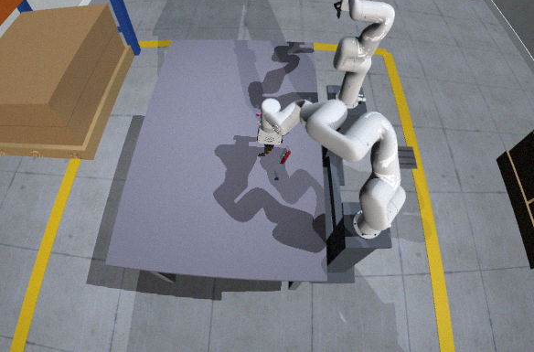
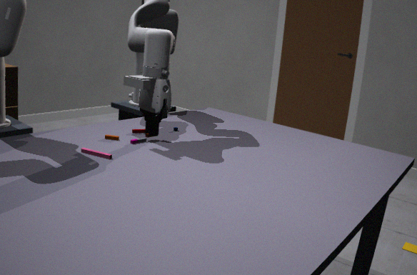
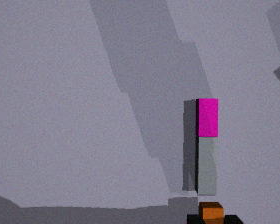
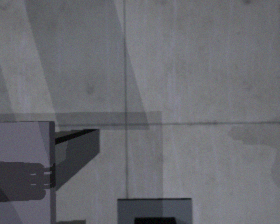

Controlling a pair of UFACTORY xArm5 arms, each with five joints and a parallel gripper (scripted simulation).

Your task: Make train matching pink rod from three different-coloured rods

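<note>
Right now the grey rod is 4 cm to the right of my left hand and 3 cm below it. Also, from my left hand: blue rod 4 cm behind, 15 cm to the left, 3 cm below; red rod 8 cm behind, 4 cm to the left, 3 cm below; magenta rod 1 cm behind, 6 cm to the right, 3 cm below.
</note>
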